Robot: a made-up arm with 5 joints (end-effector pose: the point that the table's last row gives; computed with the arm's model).
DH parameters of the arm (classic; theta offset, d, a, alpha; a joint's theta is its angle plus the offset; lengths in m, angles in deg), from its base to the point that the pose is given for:
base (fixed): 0 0 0 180
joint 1: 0 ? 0.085 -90
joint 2: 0 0.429 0.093 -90
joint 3: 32.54 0 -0.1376 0
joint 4: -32.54 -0.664 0.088 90
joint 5: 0 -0.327 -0.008 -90
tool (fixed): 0 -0.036 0 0
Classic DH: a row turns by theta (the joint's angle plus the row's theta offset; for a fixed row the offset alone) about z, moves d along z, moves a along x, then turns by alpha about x.
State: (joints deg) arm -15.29 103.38 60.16 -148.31 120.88
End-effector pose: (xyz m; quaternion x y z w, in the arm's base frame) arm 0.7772 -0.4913 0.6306 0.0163 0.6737 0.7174 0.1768
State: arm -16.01 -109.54 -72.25 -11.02 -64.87
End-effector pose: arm -0.5316 -0.5212 -0.0139 -0.3540 0.7041 -0.6035 0.1217
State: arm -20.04 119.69 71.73 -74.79 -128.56
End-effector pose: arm 0.5830 -0.0420 0.5573 0.0083 0.0800 0.1882 0.9788
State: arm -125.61 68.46 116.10 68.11 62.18
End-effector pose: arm 0.2316 1.1111 -0.0811 0.0547 0.0334 -0.4424 0.8945
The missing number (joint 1, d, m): -0.061
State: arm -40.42 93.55 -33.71 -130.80 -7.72
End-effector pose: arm 1.0906 -0.0713 0.0746 0.7506 0.1785 -0.5557 0.3097
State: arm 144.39 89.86 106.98 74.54 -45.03
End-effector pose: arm -1.1183 0.2405 0.2088 -0.2775 0.8807 0.1290 0.3614
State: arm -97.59 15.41 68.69 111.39 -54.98
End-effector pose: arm 0.8398 0.4439 -0.5751 0.3795 0.4338 -0.5378 0.6153
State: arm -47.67 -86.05 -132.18 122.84 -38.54
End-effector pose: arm -0.4084 -0.4191 -0.2134 -0.3866 0.7939 0.1191 0.4540
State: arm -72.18 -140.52 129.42 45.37 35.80
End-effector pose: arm 0.6186 -0.6502 0.5412 0.7856 0.6172 0.0423 0.0035
